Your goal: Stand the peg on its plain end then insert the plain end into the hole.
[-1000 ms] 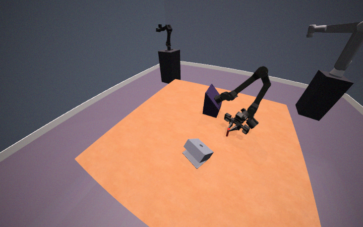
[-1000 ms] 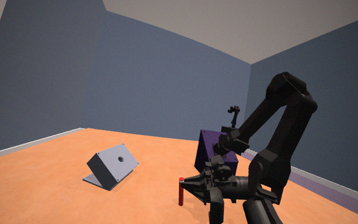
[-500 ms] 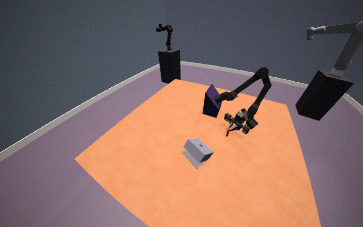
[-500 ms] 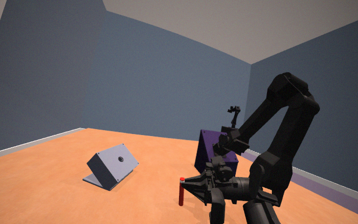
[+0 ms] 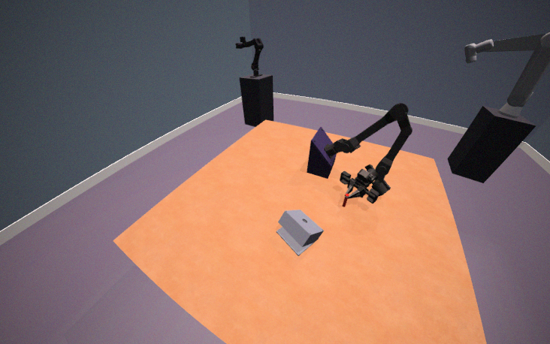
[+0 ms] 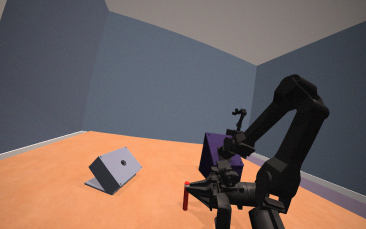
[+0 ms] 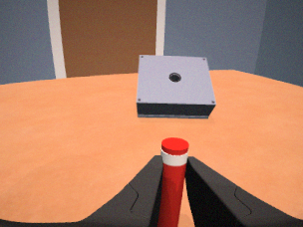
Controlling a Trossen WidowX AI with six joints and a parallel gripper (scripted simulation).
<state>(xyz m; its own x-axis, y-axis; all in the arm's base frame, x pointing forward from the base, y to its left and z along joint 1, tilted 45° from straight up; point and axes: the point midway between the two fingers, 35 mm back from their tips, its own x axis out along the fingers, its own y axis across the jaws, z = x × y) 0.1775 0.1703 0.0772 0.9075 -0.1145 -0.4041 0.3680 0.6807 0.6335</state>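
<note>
Now: gripper tip 1 cm above the red peg. From my gripper tip the other things lie so: grey sloped panel: 22 cm ahead, 11 cm to the right, 2 cm below.
</note>
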